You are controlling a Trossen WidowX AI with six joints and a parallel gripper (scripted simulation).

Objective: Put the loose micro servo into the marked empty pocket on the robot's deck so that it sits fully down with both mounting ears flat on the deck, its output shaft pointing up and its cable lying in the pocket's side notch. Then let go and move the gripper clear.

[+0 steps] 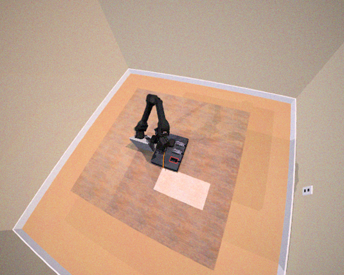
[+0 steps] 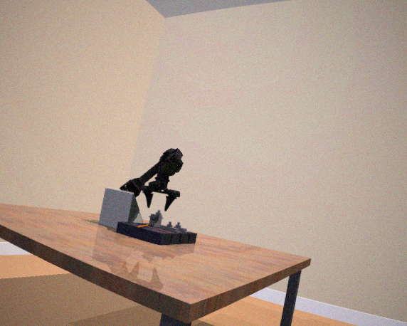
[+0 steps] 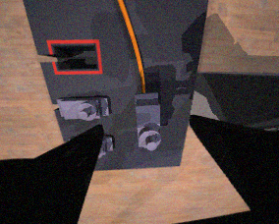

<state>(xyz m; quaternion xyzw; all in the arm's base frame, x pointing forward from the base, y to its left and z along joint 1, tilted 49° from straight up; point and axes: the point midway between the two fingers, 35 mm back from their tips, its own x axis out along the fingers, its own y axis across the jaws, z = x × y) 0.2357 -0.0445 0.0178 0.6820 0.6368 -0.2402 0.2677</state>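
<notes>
Now: gripper tip 100 mm above the dark deck, 10 mm to the right of it and 10 mm past it.
</notes>
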